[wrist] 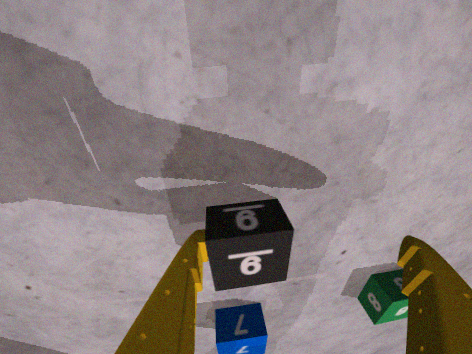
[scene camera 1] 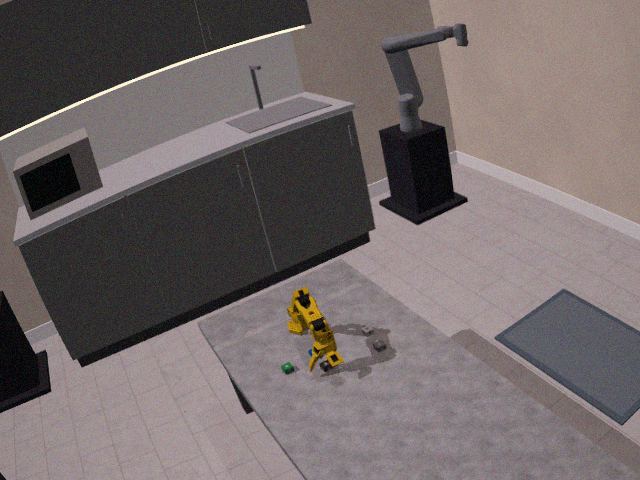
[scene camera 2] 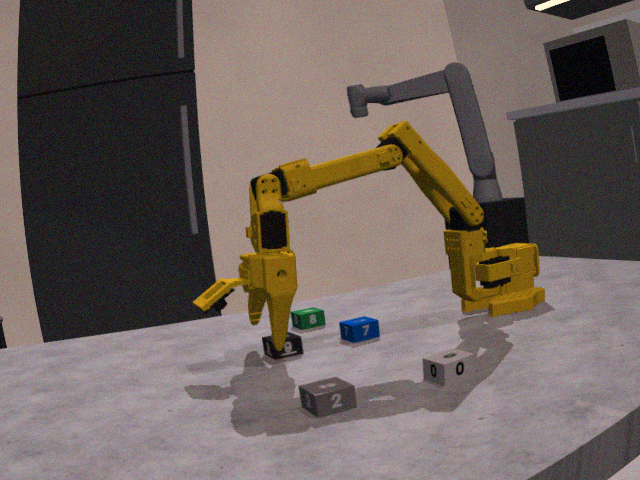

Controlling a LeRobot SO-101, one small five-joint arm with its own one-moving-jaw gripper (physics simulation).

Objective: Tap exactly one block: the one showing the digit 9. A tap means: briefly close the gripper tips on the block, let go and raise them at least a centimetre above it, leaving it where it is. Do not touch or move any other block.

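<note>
The black block showing the digit 9 with a bar sits flat on the grey table top. My gripper is open, with both jaws pointing down around this block. In the wrist view the left jaw's tip is right at the block's left side; whether it touches I cannot tell. The right jaw stands well away, with a wide gap between it and the block. In the second scene view one jaw hides part of the block's front face.
A blue 7 block lies nearer the arm's base. A green 8 block lies on the open jaw's side, partly behind it in the wrist view. A grey 2 block and a white 0 block lie on the other side.
</note>
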